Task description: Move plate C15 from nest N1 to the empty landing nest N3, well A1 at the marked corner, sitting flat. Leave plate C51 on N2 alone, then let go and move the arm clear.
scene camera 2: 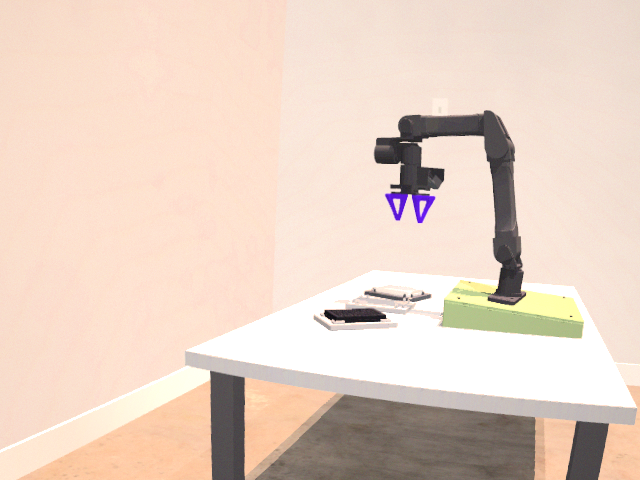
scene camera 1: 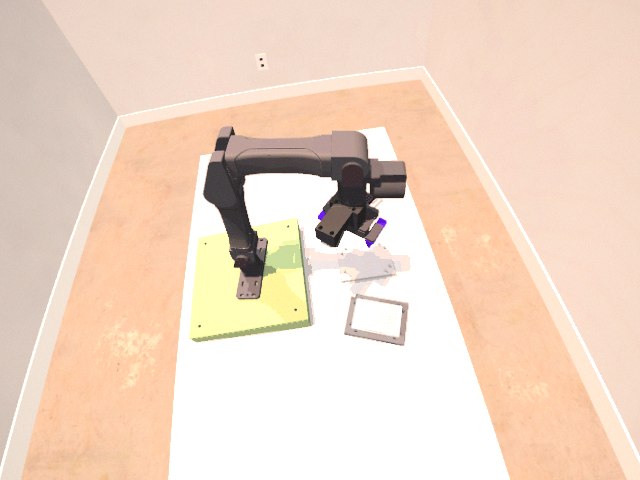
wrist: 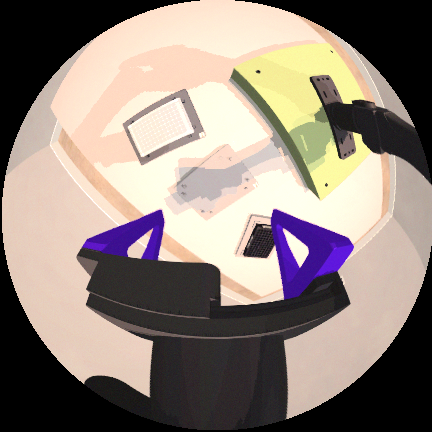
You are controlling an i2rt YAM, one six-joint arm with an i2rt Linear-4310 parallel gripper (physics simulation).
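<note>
My gripper (scene camera 1: 348, 224) (scene camera 2: 408, 221) (wrist: 217, 214) is open and empty, fingers pointing down, high above the nests. A white plate (scene camera 1: 377, 318) (scene camera 2: 395, 290) (wrist: 161, 127) sits in a dark grey nest (scene camera 1: 374, 337) (scene camera 2: 421, 296) (wrist: 197, 120). A black plate (scene camera 2: 355, 314) (wrist: 259, 241) sits in a white nest (scene camera 2: 361, 326) (wrist: 244, 240); the arm hides both in scene camera 1, and a finger partly covers them in the wrist view. Between them lies the empty pale nest (scene camera 1: 367, 266) (scene camera 2: 382, 305) (wrist: 215, 182), in the arm's shadow. Plate and nest labels and the A1 mark are not readable.
The arm's base stands on a yellow-green block (scene camera 1: 217, 289) (scene camera 2: 485, 319) (wrist: 280, 80), beside the row of nests. All stand on a white table (scene camera 1: 310, 413) (scene camera 2: 413, 361). A wall (scene camera 1: 542, 103) (scene camera 2: 129, 155) rises beyond the table on the nests' side.
</note>
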